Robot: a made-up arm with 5 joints.
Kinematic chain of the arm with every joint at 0, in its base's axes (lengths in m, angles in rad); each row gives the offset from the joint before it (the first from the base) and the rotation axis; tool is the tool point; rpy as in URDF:
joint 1: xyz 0 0 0.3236 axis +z
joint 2: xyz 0 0 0 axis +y
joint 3: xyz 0.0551 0 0.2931 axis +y
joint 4: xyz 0.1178 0 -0.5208 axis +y
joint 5: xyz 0.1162 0 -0.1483 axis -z
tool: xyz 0 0 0 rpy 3.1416 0 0
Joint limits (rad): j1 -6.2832..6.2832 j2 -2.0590..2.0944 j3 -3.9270..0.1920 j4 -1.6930..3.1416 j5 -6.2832..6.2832
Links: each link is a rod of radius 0.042 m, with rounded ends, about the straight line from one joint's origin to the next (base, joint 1, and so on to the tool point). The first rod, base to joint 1, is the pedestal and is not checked.
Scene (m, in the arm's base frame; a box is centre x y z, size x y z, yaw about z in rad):
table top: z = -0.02
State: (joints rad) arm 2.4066 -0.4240 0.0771 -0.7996 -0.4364
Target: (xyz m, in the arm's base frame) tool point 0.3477 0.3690 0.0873
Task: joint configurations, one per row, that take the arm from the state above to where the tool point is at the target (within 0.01 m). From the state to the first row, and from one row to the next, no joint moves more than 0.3 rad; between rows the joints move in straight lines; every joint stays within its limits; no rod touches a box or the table.
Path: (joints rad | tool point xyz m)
1: 2.1414 -0.3324 0.0057 -0.7452 -0.4364 | -0.2274 0.3543 0.1943
2: 1.8761 -0.2407 -0.0657 -0.6907 -0.4364 | -0.1325 0.4203 0.1775
3: 1.6109 -0.1491 -0.1371 -0.6363 -0.4364 | -0.0184 0.4590 0.1584
4: 1.3456 -0.0574 -0.2084 -0.5819 -0.4364 | 0.1065 0.4647 0.1368
5: 1.0804 0.0342 -0.2798 -0.5274 -0.4364 | 0.2321 0.4346 0.1131
6: 0.8151 0.1258 -0.3512 -0.4730 -0.4364 | 0.3477 0.3690 0.0873

